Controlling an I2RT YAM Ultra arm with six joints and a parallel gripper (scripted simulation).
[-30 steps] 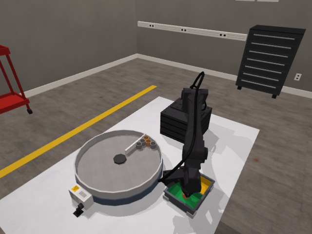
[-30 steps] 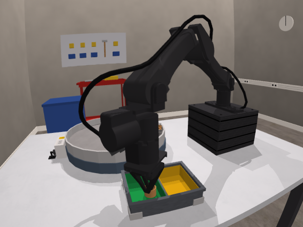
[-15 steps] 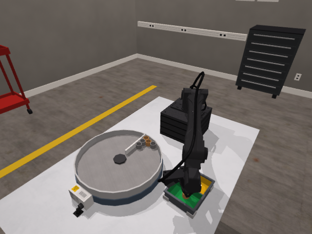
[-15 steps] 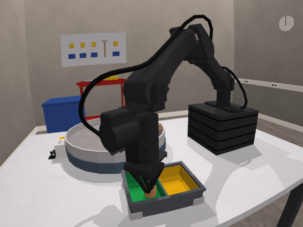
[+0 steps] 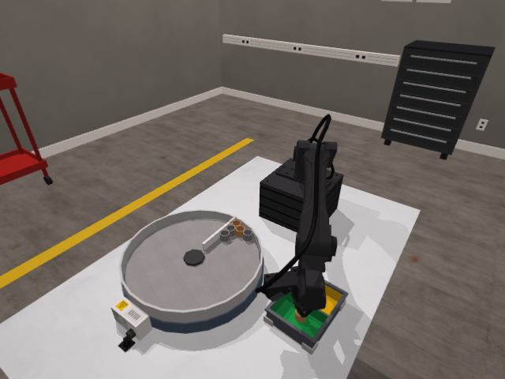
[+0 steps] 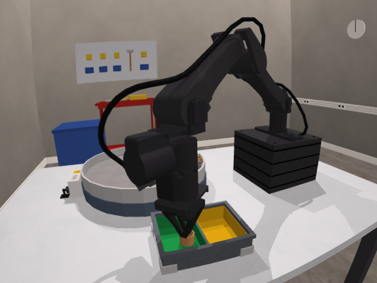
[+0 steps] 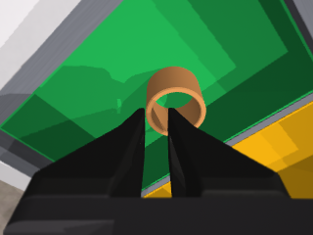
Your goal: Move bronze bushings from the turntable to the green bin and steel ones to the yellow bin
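My gripper is now 30 mm above the green bin, 10 mm to the left of it and 10 mm short of it. The rest, counted from my hand: dark grey tray 30 mm behind, 20 mm below, 10 mm to the right; then turntable 360 mm to the right, 30 mm ahead, 10 mm above; then yellow bin 80 mm behind, 30 mm below.
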